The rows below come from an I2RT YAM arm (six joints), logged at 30 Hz.
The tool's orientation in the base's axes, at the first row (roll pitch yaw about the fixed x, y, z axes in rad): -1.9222 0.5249 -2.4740
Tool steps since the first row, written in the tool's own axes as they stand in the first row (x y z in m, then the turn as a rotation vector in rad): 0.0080 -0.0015 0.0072 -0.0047 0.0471 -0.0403; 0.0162 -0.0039 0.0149 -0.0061 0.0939 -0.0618; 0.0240 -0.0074 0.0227 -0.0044 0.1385 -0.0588; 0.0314 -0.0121 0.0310 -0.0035 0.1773 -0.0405; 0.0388 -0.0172 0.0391 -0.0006 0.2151 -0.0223; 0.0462 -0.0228 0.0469 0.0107 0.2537 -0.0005; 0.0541 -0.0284 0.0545 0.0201 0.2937 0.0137; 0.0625 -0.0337 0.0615 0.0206 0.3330 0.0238; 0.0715 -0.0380 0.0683 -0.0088 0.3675 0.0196; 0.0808 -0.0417 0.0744 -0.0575 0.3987 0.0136; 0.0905 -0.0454 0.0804 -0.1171 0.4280 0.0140; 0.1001 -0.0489 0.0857 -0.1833 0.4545 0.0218
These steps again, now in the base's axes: -0.0005 -0.0097 -0.0049 -0.0183 0.0544 -0.0239; -0.0009 -0.0203 -0.0094 -0.0255 0.0950 -0.0548; -0.0012 -0.0313 -0.0128 -0.0175 0.1172 -0.0928; -0.0010 -0.0432 -0.0151 0.0011 0.1270 -0.1302; -0.0010 -0.0551 -0.0171 0.0181 0.1352 -0.1678; -0.0013 -0.0671 -0.0186 0.0320 0.1371 -0.2113; -0.0021 -0.0793 -0.0203 0.0421 0.1455 -0.2528; -0.0037 -0.0912 -0.0223 0.0551 0.1610 -0.2880; -0.0056 -0.1027 -0.0253 0.0775 0.1987 -0.3000; -0.0081 -0.1136 -0.0288 0.1112 0.2461 -0.2992; -0.0110 -0.1247 -0.0324 0.1565 0.2943 -0.2932; -0.0143 -0.1351 -0.0360 0.2113 0.3397 -0.2839
